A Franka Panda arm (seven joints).
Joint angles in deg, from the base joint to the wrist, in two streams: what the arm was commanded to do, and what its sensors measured. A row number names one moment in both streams.
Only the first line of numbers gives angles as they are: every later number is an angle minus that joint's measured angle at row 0.
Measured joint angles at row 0:
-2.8 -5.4 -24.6 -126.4 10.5 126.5 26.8
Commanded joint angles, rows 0 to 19:
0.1 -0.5 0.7 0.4 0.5 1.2 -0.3
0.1 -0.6 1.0 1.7 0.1 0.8 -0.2
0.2 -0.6 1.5 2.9 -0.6 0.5 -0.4
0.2 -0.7 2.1 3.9 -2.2 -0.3 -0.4
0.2 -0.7 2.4 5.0 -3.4 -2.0 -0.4
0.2 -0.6 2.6 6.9 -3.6 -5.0 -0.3
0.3 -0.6 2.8 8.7 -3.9 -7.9 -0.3
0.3 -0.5 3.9 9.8 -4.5 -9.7 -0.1
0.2 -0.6 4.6 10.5 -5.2 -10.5 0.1
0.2 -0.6 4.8 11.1 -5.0 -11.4 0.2
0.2 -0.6 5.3 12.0 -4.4 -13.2 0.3
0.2 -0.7 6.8 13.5 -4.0 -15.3 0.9
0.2 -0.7 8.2 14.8 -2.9 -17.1 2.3
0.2 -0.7 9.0 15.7 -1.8 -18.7 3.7
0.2 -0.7 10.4 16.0 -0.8 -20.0 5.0
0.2 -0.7 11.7 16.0 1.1 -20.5 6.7
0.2 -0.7 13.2 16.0 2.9 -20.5 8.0
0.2 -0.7 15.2 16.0 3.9 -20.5 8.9
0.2 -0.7 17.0 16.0 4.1 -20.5 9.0
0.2 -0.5 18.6 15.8 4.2 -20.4 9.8
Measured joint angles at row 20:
0.5 -0.8 14.0 15.3 2.7 -19.3 7.2
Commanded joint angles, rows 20 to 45:
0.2 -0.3 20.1 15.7 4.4 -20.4 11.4
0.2 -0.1 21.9 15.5 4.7 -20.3 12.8
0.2 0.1 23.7 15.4 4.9 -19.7 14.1
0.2 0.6 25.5 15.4 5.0 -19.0 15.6
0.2 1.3 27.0 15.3 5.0 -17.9 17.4
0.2 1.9 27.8 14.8 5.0 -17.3 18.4
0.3 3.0 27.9 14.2 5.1 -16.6 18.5
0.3 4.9 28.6 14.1 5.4 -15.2 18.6
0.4 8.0 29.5 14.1 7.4 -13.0 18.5
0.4 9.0 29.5 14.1 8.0 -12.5 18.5
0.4 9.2 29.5 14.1 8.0 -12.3 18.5
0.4 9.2 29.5 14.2 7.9 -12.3 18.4
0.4 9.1 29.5 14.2 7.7 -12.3 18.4
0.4 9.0 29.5 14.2 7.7 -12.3 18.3
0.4 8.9 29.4 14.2 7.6 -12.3 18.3
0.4 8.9 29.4 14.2 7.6 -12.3 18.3
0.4 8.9 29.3 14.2 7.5 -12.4 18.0
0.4 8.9 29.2 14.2 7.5 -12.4 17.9
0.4 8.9 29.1 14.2 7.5 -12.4 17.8
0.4 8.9 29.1 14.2 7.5 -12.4 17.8
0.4 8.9 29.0 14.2 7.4 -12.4 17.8
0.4 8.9 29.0 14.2 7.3 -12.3 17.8
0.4 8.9 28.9 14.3 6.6 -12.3 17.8
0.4 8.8 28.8 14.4 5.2 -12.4 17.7
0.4 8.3 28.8 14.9 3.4 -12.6 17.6
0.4 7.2 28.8 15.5 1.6 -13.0 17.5
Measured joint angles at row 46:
0.7 9.3 28.7 14.2 5.7 -12.1 17.9
